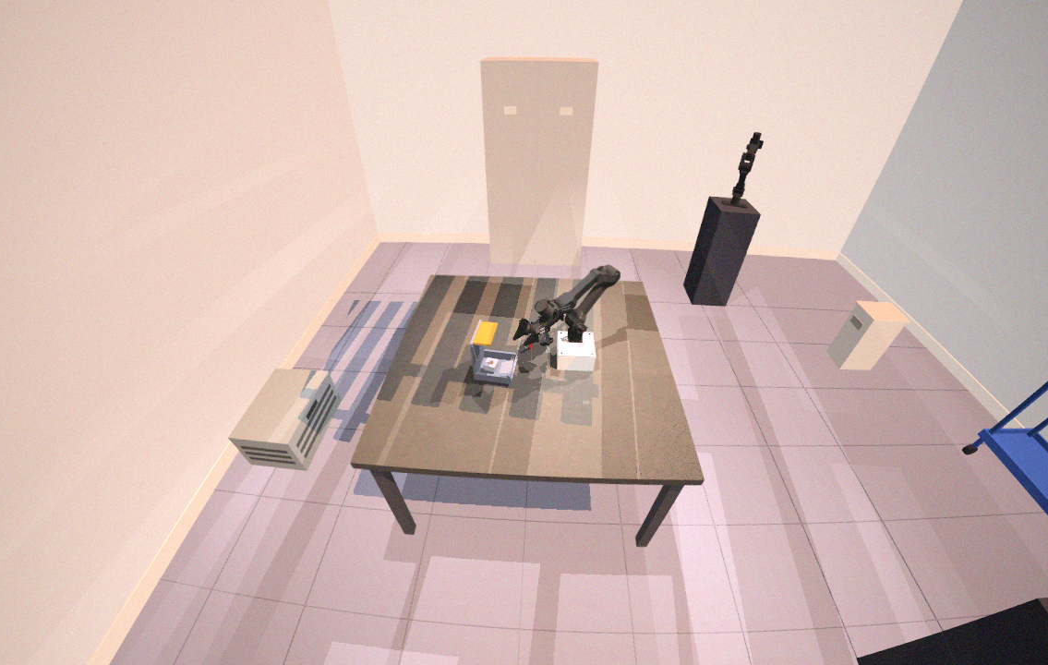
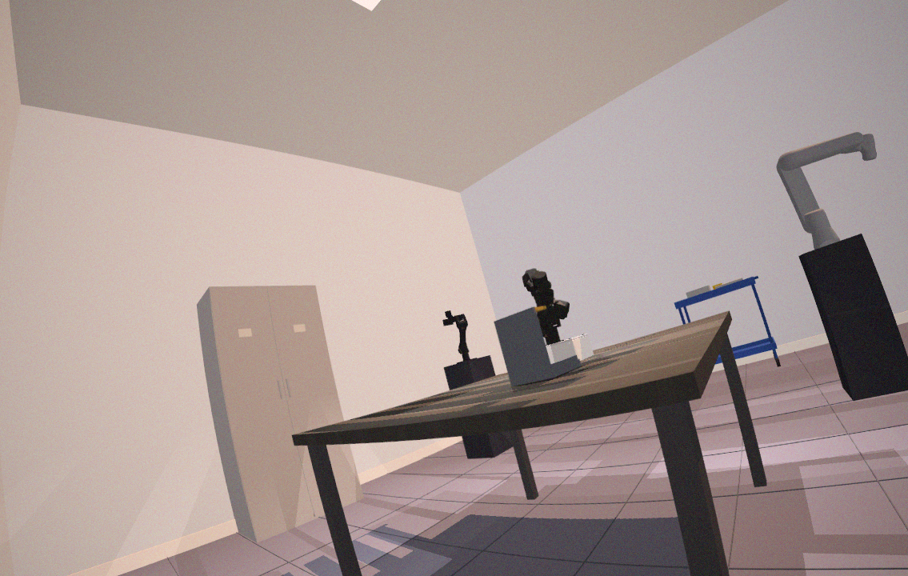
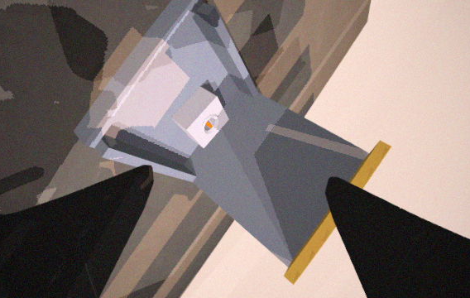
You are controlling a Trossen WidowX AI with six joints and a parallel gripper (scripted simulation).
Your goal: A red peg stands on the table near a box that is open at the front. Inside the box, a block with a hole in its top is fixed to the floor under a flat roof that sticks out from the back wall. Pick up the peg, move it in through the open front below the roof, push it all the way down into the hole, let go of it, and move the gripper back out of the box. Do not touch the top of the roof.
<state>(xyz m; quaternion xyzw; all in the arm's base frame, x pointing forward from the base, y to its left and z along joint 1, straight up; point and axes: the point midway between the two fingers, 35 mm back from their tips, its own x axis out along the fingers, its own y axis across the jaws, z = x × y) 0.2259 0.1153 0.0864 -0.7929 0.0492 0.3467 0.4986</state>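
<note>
My gripper tip is 14 cm to the left of the red peg, 12 cm above it and 5 cm past it. Round my gripper tip: yellow roof: 14 cm ahead, 5 cm above, 1 cm to the left; then grey back wall: 18 cm ahead, 5 cm below.
</note>
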